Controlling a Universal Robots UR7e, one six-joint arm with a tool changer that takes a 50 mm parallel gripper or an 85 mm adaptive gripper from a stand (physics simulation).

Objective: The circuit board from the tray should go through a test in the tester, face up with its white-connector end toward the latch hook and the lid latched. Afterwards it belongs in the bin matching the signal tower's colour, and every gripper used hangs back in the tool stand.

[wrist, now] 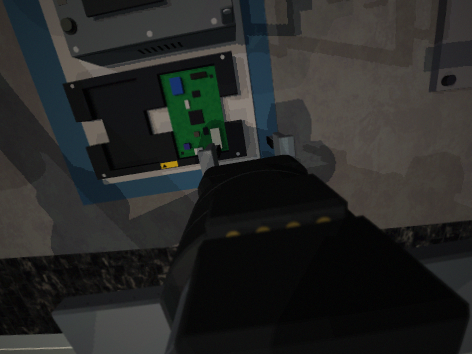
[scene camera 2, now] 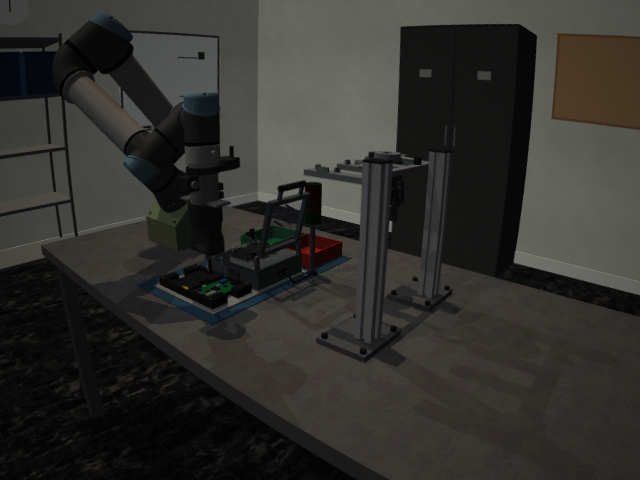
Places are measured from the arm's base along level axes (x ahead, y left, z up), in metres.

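Where they show: arm's base, origin of its link: [scene camera 2: 179, 194].
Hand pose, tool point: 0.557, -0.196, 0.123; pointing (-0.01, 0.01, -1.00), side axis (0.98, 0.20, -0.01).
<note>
Each offset is from my tool point to the top centre of the thing, as dx, dy, dz. "spot": to the spot under its first point.
The green circuit board @(-0.070, +0.055, -0.254) [scene camera 2: 221, 287] [wrist: 206, 102] lies face up in a pocket of the black tray @(spot: -0.012, +0.006, -0.254) [scene camera 2: 210, 298] [wrist: 227, 75]. Its white connector is at the end nearest my gripper in the wrist view. My gripper [scene camera 2: 216, 262] [wrist: 246, 151] is open and empty above the tray side. In the wrist view one finger overlaps the connector end and the other stands right of the tray. The tester [scene camera 2: 266, 271] [wrist: 115, 37] stands beside the tray, its lid frame [scene camera 2: 266, 224] raised. The signal tower @(spot: -0.009, +0.324, -0.073) [scene camera 2: 313, 203] shows dark red over green; I cannot tell whether it is lit.
A green bin [scene camera 2: 279, 235] and a red bin @(spot: -0.062, +0.414, -0.244) [scene camera 2: 323, 252] stand behind the tester. The tool stand [scene camera 2: 376, 248] has two tall posts and a top plate, with a dark tool @(+0.175, +0.387, +0.082) [scene camera 2: 397, 193] hanging there. A green sloped box [scene camera 2: 168, 227] stands behind the arm.
</note>
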